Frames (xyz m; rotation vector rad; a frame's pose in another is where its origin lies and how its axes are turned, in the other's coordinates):
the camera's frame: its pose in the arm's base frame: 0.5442 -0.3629 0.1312 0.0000 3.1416 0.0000
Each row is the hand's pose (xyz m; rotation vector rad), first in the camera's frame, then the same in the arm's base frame.
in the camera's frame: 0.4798 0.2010 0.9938 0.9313 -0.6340 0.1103
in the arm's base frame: 0.0644 -0.1619 -0.8626 0.1387 2.2401 -1.1709
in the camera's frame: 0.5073 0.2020 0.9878 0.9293 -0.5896 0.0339
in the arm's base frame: 0.0369 -0.1609 -0.8566 0.0432 2.2849 -1.1838
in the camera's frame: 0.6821 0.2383 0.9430 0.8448 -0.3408 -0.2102
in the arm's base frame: -0.1379 -0.1246 -0.8118 -0.2888 2.5445 -1.1606
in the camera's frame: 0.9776 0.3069 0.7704 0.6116 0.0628 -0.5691
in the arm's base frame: -0.4334 -0.0560 -0.6392 0.8516 -2.8156 0.9152
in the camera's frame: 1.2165 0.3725 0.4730 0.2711 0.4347 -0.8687
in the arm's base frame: -0.6723 0.0096 -0.3418 1.1582 -2.4366 0.3614
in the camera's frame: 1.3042 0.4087 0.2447 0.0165 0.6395 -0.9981
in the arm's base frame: -0.7600 0.0458 -0.1135 1.2476 -2.2001 0.0206
